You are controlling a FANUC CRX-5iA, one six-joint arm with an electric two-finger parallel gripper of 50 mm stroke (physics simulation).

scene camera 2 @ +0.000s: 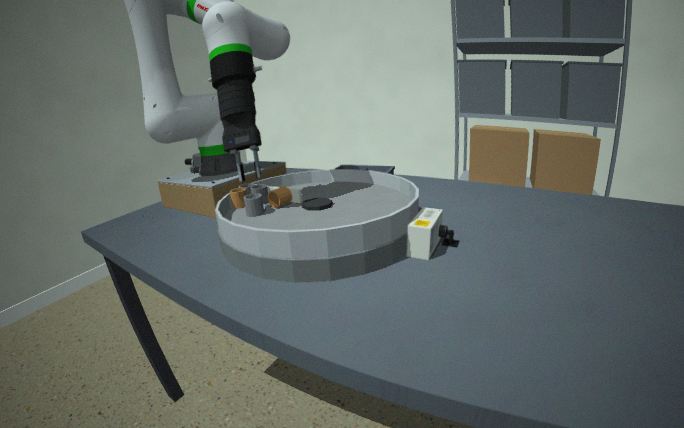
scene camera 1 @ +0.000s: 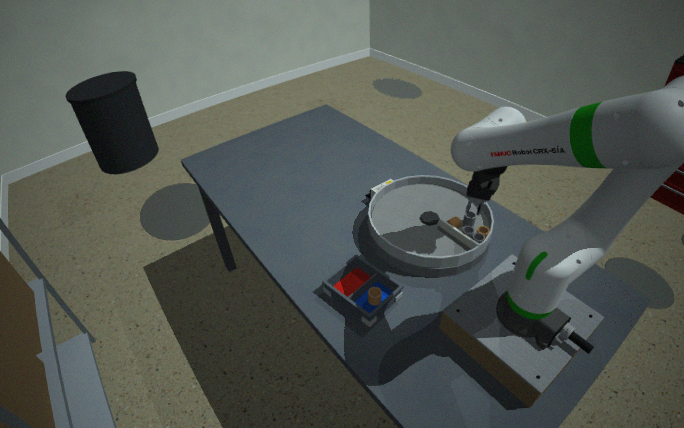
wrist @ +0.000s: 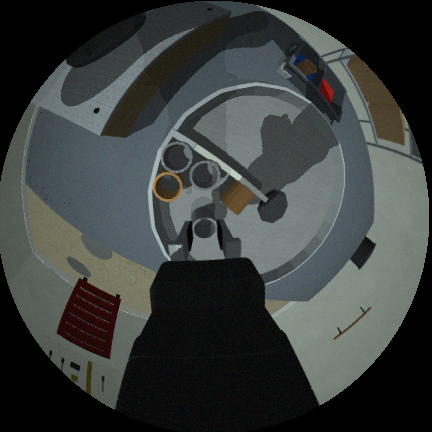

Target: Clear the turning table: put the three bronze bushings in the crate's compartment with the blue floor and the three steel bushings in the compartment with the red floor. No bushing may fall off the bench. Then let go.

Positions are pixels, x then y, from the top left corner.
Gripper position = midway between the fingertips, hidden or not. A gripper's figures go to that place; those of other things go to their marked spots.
Labels:
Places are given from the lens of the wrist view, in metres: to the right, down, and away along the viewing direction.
my gripper (wrist: 204, 228): -0.01, 0.01, 0.16
turning table (wrist: 278, 144): 0.11, -0.12, 0.19
crate (wrist: 323, 88): 0.30, -0.35, 0.17
The marked spots on the turning table and the crate are 0.30 m apart.

